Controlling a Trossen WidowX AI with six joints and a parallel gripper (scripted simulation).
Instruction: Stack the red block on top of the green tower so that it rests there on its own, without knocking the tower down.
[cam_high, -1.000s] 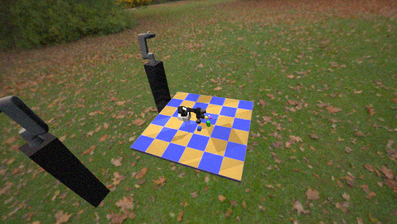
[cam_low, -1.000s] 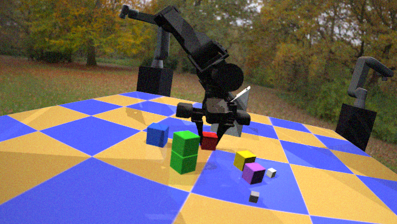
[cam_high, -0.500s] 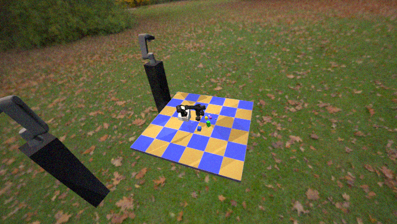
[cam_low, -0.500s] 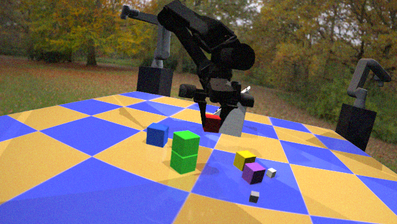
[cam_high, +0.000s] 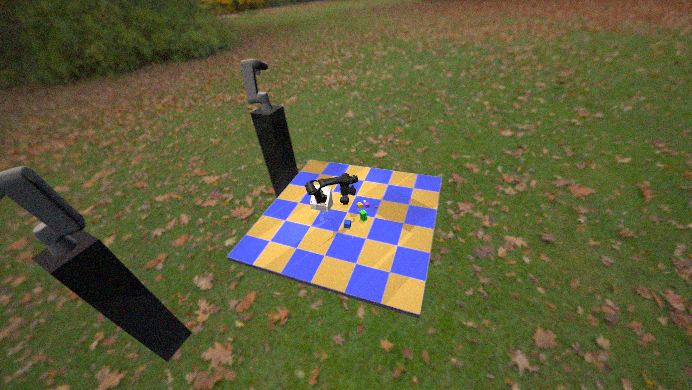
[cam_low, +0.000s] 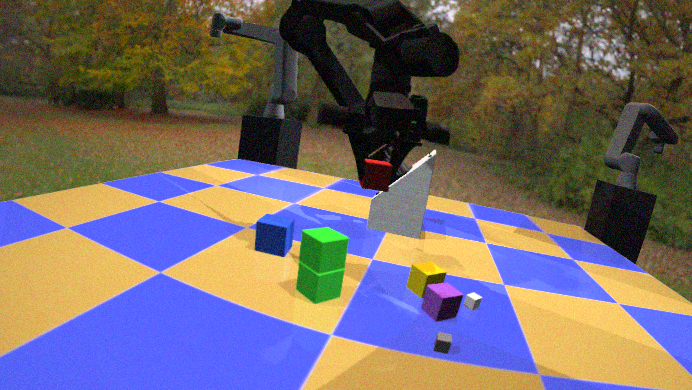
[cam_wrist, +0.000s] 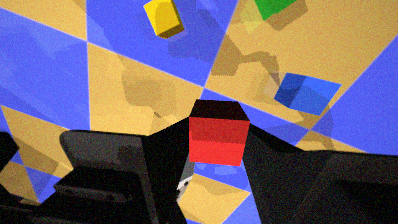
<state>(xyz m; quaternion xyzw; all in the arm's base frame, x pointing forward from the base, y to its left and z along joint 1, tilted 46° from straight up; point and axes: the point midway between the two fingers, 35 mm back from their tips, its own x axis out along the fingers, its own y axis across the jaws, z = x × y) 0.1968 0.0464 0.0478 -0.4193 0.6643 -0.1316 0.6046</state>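
The blue block is 60 mm ahead of my gripper tip, 120 mm to the right of it and 90 mm below it. Round my gripper tip: purple block (120 mm ahead, 130 mm to the left, 100 mm below); red block (10 mm above); yellow block (60 mm ahead, 110 mm to the left, 100 mm below).
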